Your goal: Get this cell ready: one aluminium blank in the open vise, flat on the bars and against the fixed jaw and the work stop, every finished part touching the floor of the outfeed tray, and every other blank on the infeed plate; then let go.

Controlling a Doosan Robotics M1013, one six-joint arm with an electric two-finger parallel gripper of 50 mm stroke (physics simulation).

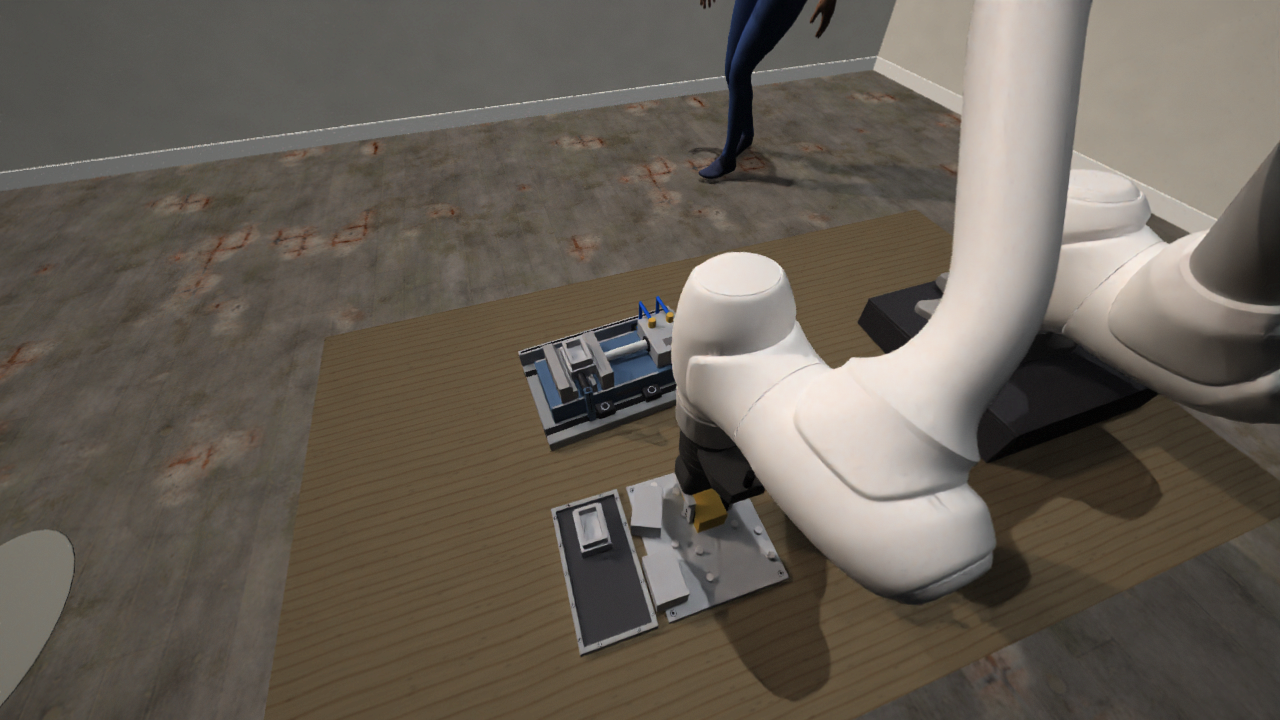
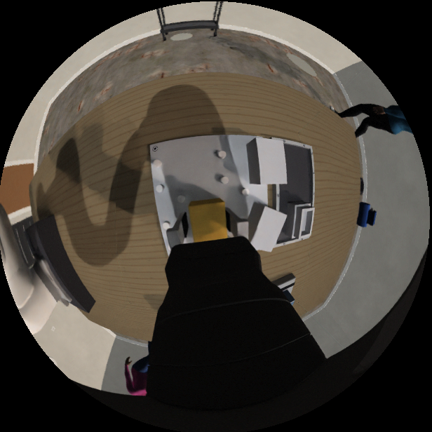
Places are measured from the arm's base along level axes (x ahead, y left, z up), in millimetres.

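Where they show: gripper, fingertip midpoint: (image 1: 707, 510).
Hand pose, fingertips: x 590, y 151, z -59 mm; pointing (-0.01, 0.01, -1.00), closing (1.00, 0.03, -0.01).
After its pixels a point has its place.
My gripper (image 1: 702, 502) {x 590, y 151, z -59 mm} (image 2: 206, 217) is open and low over the light grey infeed plate (image 1: 749, 562) {x 559, y 232, z -68 mm} (image 2: 185, 160). Its fingers stand on either side of a yellow block (image 1: 712, 512) {x 590, y 165, z -32 mm} (image 2: 206, 225) that lies on the plate. Two grey aluminium blanks are on the plate: one (image 1: 663, 575) {x 680, y 224, z -32 mm} (image 2: 268, 160) lies flat, the other (image 1: 646, 507) {x 676, y 133, z -32 mm} (image 2: 268, 227) sits skewed at the edge by the tray. A finished part (image 1: 592, 527) {x 754, y 133, z -49 mm} (image 2: 304, 219) lies on the dark floor of the outfeed tray (image 1: 609, 596) {x 752, y 220, z -69 mm} (image 2: 299, 165). The vise (image 1: 593, 376) {x 699, y -103, z -16 mm} holds a grey piece (image 1: 576, 353) {x 719, y -125, z 25 mm} between its jaws.
Small white pegs (image 2: 220, 153) stick up from the infeed plate. The robot's dark base (image 1: 1036, 387) {x 35, y 133, z 7 mm} stands at the right of the wooden table (image 1: 416, 465) {x 1004, y -53, z -76 mm}. A person (image 1: 742, 85) walks on the floor behind the table.
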